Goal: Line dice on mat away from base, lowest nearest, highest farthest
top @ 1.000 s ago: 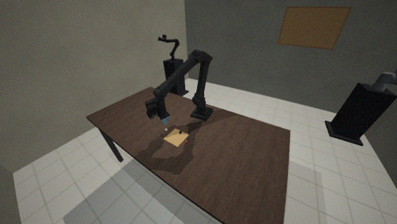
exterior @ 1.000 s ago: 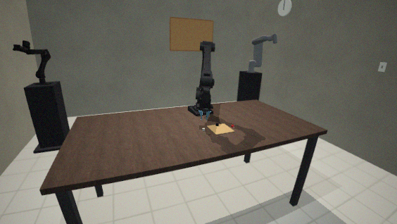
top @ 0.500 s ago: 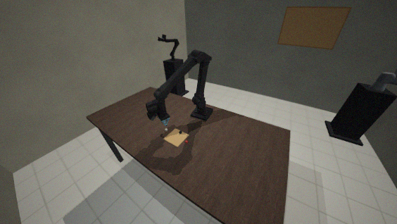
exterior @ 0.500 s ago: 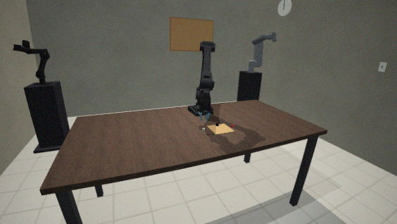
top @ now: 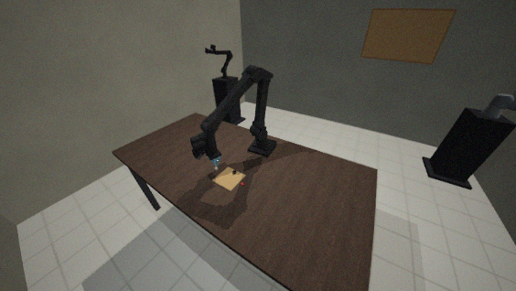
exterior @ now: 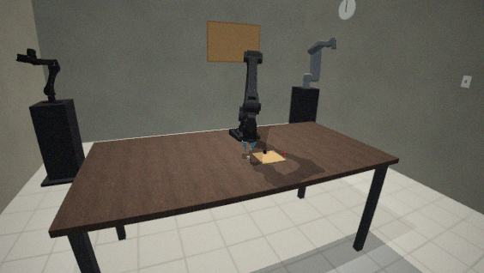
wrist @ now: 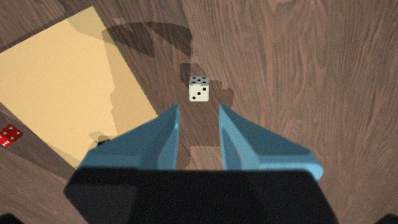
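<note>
Now: hand 4 cm above the white die. From my hand the other things lie so: black die: 3 cm behind, 12 cm to the left, 4 cm below; then red die: 2 cm ahead, 22 cm to the left, 4 cm below; then tan mat: 2 cm ahead, 12 cm to the left, 5 cm below.
</note>
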